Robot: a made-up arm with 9 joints. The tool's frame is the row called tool. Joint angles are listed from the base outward.
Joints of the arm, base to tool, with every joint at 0 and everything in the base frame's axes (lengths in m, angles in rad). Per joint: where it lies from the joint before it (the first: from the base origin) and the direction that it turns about. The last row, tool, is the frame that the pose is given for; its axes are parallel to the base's.
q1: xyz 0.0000 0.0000 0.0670 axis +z
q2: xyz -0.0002 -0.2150 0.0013 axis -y
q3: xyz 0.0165 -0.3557 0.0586 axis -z
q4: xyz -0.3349 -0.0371 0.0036 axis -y
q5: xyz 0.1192 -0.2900 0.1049 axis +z
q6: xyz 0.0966 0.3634 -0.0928 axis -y
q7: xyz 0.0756 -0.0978 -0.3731 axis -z
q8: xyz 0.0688 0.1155 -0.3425 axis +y
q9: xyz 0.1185 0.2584 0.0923 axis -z
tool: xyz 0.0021 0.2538 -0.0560
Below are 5 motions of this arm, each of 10 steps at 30 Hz.
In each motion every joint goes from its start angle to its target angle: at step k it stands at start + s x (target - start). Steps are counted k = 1, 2, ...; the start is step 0. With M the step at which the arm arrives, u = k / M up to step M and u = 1 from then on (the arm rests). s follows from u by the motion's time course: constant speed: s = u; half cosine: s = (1 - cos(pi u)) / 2; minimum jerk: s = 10 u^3 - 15 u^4 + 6 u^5.
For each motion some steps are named. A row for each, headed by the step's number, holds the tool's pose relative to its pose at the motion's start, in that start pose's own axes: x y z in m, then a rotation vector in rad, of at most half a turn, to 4 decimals.
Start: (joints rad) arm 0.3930 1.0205 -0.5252 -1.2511 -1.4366 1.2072 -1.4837 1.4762 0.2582
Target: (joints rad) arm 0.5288 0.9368 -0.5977 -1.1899 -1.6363 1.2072 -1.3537 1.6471 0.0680
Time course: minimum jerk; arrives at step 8
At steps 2, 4, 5, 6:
2: 0.0124 -0.0157 0.0197 0.0119 0.0209 0.0082
4: 0.0557 -0.0784 0.1004 0.0659 0.0970 0.0431
5: 0.0772 -0.1159 0.1495 0.1021 0.1370 0.0656
6: 0.0921 -0.1456 0.1885 0.1324 0.1659 0.0841

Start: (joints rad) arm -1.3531 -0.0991 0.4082 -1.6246 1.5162 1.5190 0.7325 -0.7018 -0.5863
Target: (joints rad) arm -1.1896 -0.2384 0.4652 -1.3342 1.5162 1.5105 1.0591 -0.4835 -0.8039
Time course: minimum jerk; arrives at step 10
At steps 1, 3, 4, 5, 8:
1: -0.0003 0.0001 -0.0011 -0.0003 0.0026 0.0016
3: -0.0054 0.0020 -0.0203 -0.0052 0.0500 0.0294
4: -0.0113 0.0032 -0.0390 -0.0088 0.0968 0.0567
5: -0.0192 0.0036 -0.0605 -0.0116 0.1516 0.0882
8: -0.0415 0.0004 -0.1095 -0.0116 0.2807 0.1607

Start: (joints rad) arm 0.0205 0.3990 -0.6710 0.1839 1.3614 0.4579 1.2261 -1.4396 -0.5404
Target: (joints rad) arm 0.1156 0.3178 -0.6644 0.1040 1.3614 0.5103 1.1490 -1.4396 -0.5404
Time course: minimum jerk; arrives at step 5
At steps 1, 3, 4, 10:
1: 0.0062 -0.0011 0.0052 0.0078 0.0023 -0.0088
3: 0.0750 -0.0204 0.0594 0.0920 0.0263 -0.1032
4: 0.1045 -0.0326 0.0806 0.1268 0.0362 -0.1424
10: 0.1111 -0.0356 0.0853 0.1346 0.0384 -0.1512

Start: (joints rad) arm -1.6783 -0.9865 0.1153 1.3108 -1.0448 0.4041 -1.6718 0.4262 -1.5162
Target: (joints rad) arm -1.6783 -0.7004 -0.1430 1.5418 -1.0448 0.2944 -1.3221 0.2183 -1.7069
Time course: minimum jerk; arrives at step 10
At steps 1, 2, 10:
1: -0.0005 -0.0029 0.0019 -0.0063 -0.0024 -0.0025
2: -0.0034 -0.0192 0.0135 -0.0430 -0.0162 -0.0170
10: -0.1144 -0.2211 0.3217 -0.7623 -0.2327 -0.2627

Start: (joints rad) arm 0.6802 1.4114 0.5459 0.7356 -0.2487 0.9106 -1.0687 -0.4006 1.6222
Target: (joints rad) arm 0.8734 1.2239 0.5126 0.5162 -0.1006 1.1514 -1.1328 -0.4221 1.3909
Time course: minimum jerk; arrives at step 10
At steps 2, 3, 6, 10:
2: -0.0236 -0.0094 0.0026 -0.0010 0.0182 0.0168
3: -0.0663 -0.0255 0.0091 -0.0013 0.0515 0.0465
6: -0.2710 -0.0871 0.0717 0.0280 0.2182 0.1749
10: -0.3861 -0.1087 0.1321 0.0696 0.3172 0.2372

